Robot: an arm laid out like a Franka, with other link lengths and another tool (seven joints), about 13 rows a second.
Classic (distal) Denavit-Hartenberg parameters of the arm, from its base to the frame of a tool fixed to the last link. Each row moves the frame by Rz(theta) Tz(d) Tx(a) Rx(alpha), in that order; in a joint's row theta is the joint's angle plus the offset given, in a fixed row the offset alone. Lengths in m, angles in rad.
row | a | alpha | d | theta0
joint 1 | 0 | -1.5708 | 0.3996 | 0
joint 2 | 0 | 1.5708 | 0 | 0
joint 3 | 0.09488 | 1.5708 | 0.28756 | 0
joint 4 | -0.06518 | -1.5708 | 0 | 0
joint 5 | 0 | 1.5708 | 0.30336 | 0
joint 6 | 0.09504 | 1.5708 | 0 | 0
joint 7 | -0.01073 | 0.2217 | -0.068 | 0.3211
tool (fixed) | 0 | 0 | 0.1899 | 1.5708
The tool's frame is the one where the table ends.
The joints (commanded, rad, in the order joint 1, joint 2, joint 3, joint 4, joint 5, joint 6, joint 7), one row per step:
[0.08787, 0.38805, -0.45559, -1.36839, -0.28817, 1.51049, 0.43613]
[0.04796, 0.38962, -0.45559, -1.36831, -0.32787, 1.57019, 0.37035]
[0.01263, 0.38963, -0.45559, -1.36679, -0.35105, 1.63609, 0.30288]
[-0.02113, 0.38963, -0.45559, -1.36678, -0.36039, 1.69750, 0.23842]
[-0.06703, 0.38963, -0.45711, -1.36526, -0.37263, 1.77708, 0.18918]
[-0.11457, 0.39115, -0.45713, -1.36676, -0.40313, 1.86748, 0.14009]
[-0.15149, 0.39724, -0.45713, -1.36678, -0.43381, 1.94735, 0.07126]
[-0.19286, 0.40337, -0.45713, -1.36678, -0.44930, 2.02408, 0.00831]
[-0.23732, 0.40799, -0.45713, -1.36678, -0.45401, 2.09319, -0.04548]
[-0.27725, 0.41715, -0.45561, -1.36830, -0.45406, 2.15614, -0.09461]
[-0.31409, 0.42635, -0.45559, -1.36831, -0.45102, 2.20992, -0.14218]
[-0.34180, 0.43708, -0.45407, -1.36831, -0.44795, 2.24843, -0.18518]
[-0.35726, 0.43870, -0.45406, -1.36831, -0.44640, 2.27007, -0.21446]
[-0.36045, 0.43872, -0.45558, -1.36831, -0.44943, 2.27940, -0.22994]
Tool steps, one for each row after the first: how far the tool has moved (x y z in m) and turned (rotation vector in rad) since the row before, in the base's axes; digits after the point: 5 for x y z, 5 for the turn. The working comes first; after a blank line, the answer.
Tool pose at each row, in the base's axes (x y z in m, rotation vector in rad; the steps are taken from these numbers as rounded here):
[0.55934, -0.17580, 0.51007, 0.70561, -2.82945, 0.31423]
[0.55688, -0.20081, 0.51470, 0.77211, -2.81350, 0.37090]
[0.55565, -0.22101, 0.52103, 0.85253, -2.80466, 0.41913]
[0.55360, -0.23882, 0.52627, 0.92822, -2.79768, 0.45274]
[0.54993, -0.26447, 0.53423, 0.97740, -2.80178, 0.51898]
[0.54476, -0.29132, 0.54143, 1.03396, -2.78005, 0.60989]
[0.54009, -0.31129, 0.54544, 1.12330, -2.72426, 0.67936]
[0.53343, -0.33223, 0.54902, 1.19409, -2.67994, 0.73615]
[0.52426, -0.35399, 0.55280, 1.24147, -2.64908, 0.78394]
[0.51626, -0.37253, 0.55257, 1.28601, -2.61769, 0.81844]
[0.50741, -0.38992, 0.55219, 1.32294, -2.58727, 0.84490]
[0.50081, -0.40238, 0.54919, 1.35868, -2.55595, 0.85411]
[0.49582, -0.40935, 0.55019, 1.38188, -2.53496, 0.86255]
[0.49417, -0.41127, 0.55108, 1.39777, -2.51760, 0.86709]

[-0.00246, -0.02501, 0.00463, -0.03147, -0.01045, 0.05055]
[-0.00123, -0.02020, 0.00633, -0.02127, -0.01910, 0.05868]
[-0.00205, -0.01781, 0.00524, -0.01161, -0.01761, 0.05390]
[-0.00367, -0.02565, 0.00796, -0.02914, -0.03574, 0.03747]
[-0.00517, -0.02685, 0.00720, -0.05082, -0.02610, 0.04573]
[-0.00467, -0.01997, 0.00401, -0.04746, 0.00193, 0.06845]
[-0.00666, -0.02094, 0.00358, -0.03724, -0.00241, 0.05526]
[-0.00917, -0.02176, 0.00378, -0.02951, -0.00696, 0.03840]
[-0.00800, -0.01854, -0.00023, -0.02339, -0.00091, 0.03550]
[-0.00885, -0.01739, -0.00038, -0.02032, 0.00277, 0.02974]
[-0.00660, -0.01246, -0.00300, -0.01306, 0.01187, 0.02737]
[-0.00499, -0.00697, 0.00100, -0.00976, 0.00656, 0.01829]
[-0.00165, -0.00192, 0.00089, -0.00775, 0.00715, 0.01269]

